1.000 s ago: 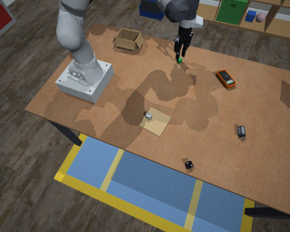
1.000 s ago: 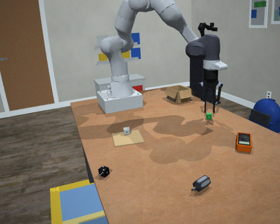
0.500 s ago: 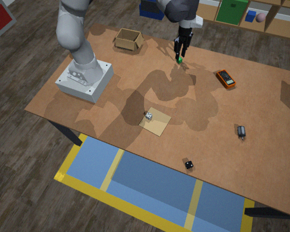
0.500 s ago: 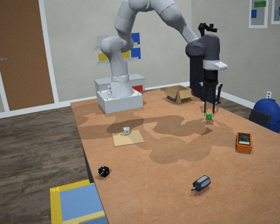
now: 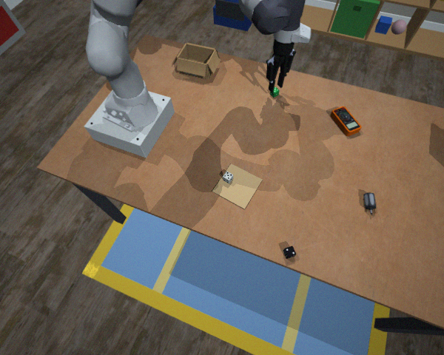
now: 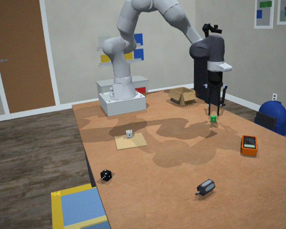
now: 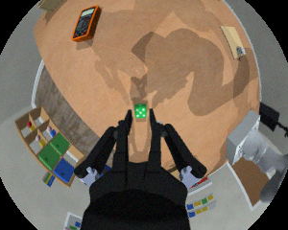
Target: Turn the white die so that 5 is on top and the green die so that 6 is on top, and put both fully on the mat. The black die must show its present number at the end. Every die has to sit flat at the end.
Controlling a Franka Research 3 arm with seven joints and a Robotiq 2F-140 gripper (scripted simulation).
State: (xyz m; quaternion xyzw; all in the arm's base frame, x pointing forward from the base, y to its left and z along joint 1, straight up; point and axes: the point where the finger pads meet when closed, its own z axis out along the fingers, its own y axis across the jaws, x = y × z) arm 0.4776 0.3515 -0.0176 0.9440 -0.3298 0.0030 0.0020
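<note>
My gripper is now 6 cm above the green die. Also, from my hand: orange multimeter (32 cm ahead, 7 cm to the right, 5 cm below); cardboard box (39 cm behind, 5 cm to the left, 3 cm below); white die (6 cm behind, 48 cm to the right, 5 cm below).
</note>
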